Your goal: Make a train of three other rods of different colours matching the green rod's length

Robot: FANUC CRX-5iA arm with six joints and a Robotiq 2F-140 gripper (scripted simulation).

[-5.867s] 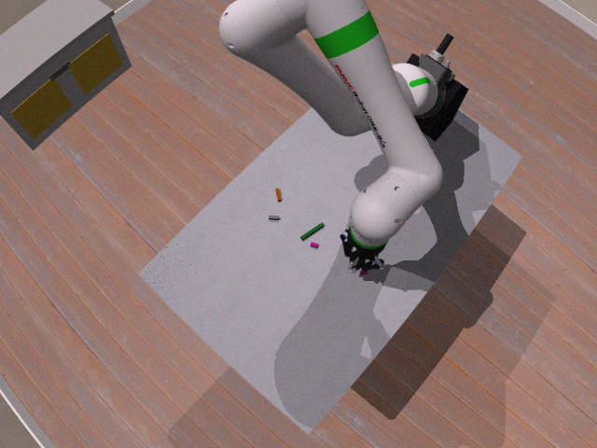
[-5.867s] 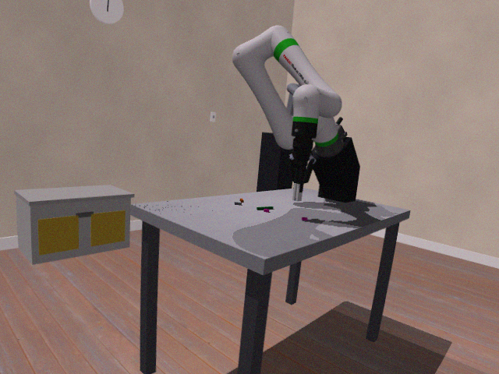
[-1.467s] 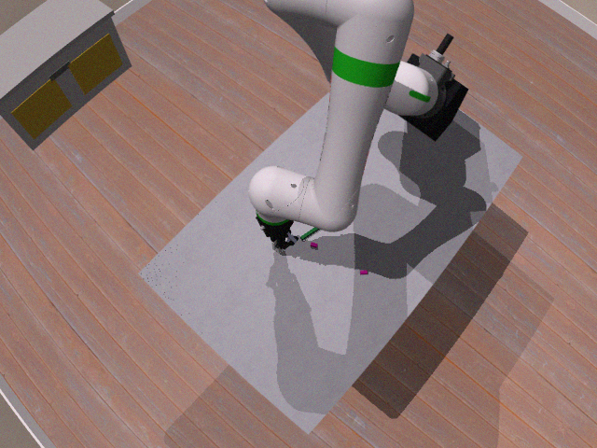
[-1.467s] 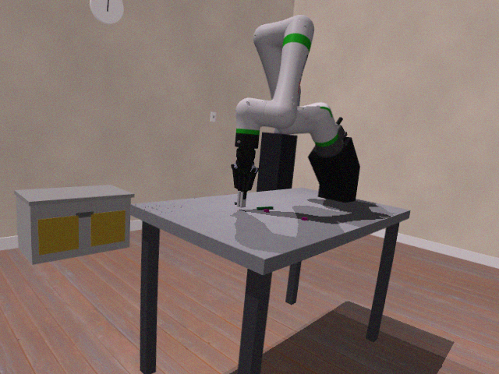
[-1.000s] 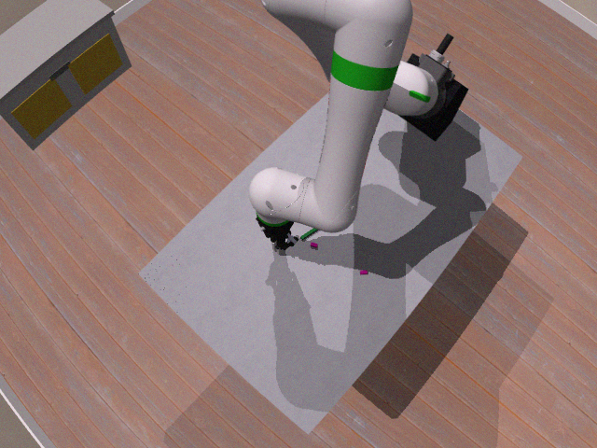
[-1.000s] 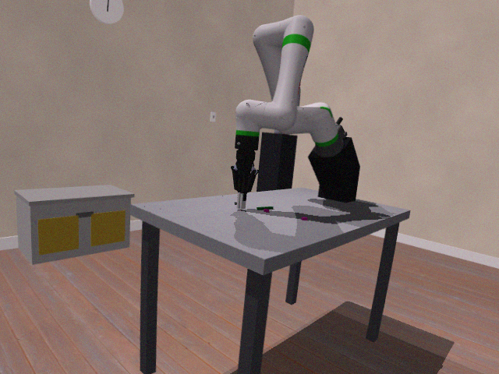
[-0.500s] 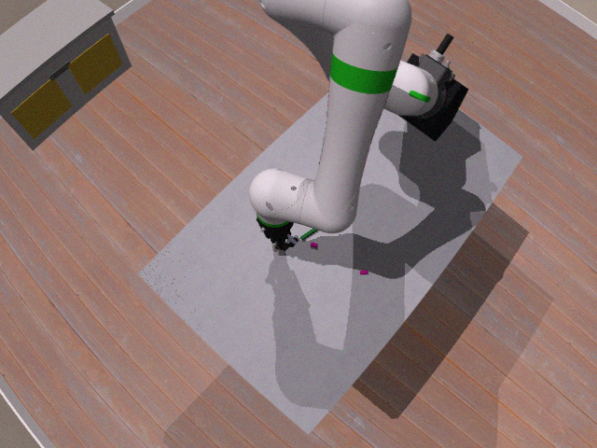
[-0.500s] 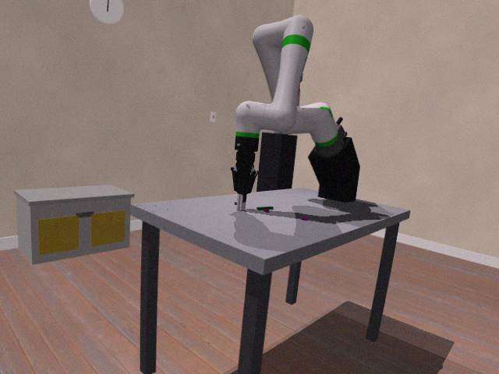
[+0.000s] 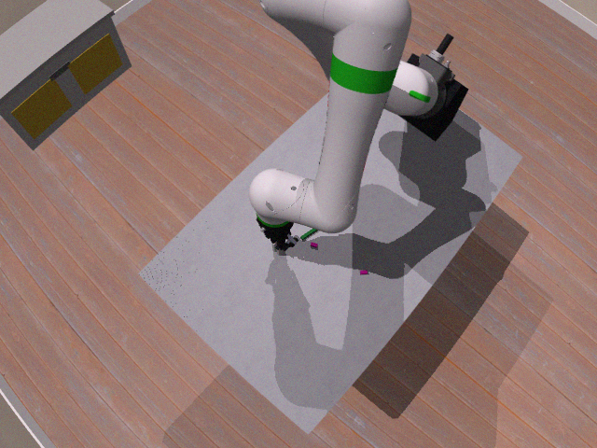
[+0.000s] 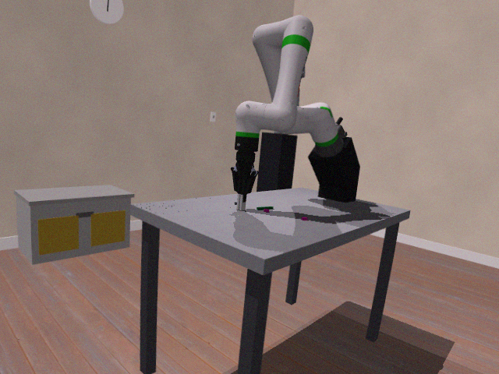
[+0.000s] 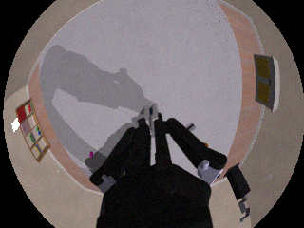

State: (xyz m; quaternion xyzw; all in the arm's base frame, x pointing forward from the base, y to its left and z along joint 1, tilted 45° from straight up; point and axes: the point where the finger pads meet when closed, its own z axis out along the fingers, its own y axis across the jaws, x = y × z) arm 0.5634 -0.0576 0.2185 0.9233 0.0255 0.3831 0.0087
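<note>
My gripper is now 3 cm above the small blue rod. Also, from my hand: orange rod: 13 cm behind, 12 cm to the right, 3 cm below; then grey rod: 6 cm behind, 8 cm to the right, 3 cm below; then green rod: 11 cm behind, 4 cm to the left, 3 cm below.
</note>
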